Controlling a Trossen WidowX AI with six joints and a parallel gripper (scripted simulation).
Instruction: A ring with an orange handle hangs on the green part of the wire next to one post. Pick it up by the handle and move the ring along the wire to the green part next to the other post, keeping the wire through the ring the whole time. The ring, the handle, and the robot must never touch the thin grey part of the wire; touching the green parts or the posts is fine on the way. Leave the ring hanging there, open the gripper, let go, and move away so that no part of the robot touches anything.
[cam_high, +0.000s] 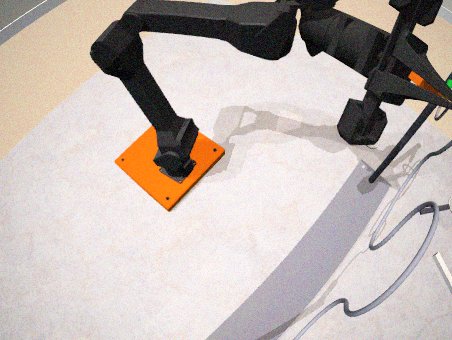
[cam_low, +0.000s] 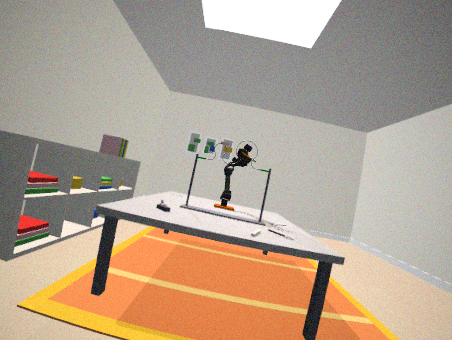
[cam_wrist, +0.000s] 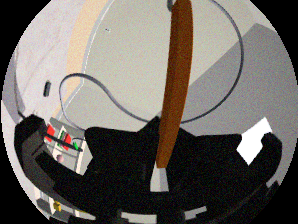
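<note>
Right now my gripper tip is 80 mm to the right of the ring tool with orange handle, 50 mm above it and 10 mm short of it. Round my gripper tip: ring tool: 520 mm below, 410 mm to the left; then white block: 510 mm below, 380 mm ahead, 130 mm to the left.
</note>
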